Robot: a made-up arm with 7 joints. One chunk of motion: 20 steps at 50 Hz.
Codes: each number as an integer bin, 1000 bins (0 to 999) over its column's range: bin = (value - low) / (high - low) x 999, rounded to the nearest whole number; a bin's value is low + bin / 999 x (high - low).
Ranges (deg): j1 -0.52..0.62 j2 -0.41..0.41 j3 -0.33..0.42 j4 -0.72..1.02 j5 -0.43..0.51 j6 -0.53..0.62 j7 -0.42..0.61
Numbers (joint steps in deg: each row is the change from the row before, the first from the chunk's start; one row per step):
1: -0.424 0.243 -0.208 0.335 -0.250 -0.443 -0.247
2: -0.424 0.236 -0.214 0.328 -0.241 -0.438 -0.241
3: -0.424 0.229 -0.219 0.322 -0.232 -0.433 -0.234
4: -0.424 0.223 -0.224 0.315 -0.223 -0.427 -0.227
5: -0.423 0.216 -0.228 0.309 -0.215 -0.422 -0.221
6: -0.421 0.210 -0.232 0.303 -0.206 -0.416 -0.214
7: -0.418 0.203 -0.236 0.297 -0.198 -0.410 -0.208
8: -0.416 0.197 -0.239 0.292 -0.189 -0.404 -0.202
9: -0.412 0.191 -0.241 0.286 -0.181 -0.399 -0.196
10: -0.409 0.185 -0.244 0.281 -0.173 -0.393 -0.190
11: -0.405 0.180 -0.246 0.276 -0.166 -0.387 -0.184
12: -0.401 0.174 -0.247 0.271 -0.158 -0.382 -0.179
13: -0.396 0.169 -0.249 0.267 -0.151 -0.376 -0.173
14: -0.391 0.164 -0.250 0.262 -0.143 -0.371 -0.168
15: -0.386 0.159 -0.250 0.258 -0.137 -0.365 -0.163
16: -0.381 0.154 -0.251 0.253 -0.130 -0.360 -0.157
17: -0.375 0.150 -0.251 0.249 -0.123 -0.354 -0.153
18: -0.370 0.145 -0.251 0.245 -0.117 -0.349 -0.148
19: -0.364 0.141 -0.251 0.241 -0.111 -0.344 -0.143
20: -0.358 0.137 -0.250 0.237 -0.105 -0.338 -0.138
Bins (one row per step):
1: 84 796 163 606 191 76 168
2: 84 787 155 602 201 80 174
3: 84 778 148 598 210 84 180
4: 84 771 141 594 220 89 187
5: 85 763 136 591 228 94 193
6: 87 755 131 587 238 99 200
7: 89 747 125 584 247 104 206
8: 91 740 121 581 256 109 211
9: 95 732 119 578 265 114 217
10: 97 725 115 575 273 119 223
11: 101 719 112 572 281 124 229
12: 104 711 111 569 289 129 234
13: 109 705 108 567 297 134 240
14: 113 699 107 564 305 138 244
15: 117 693 107 562 311 143 249
16: 122 687 105 559 319 148 255
17: 127 682 105 556 326 153 259
18: 131 676 105 554 333 157 264
19: 137 671 105 552 339 162 269
20: 142 666 107 549 345 167 274

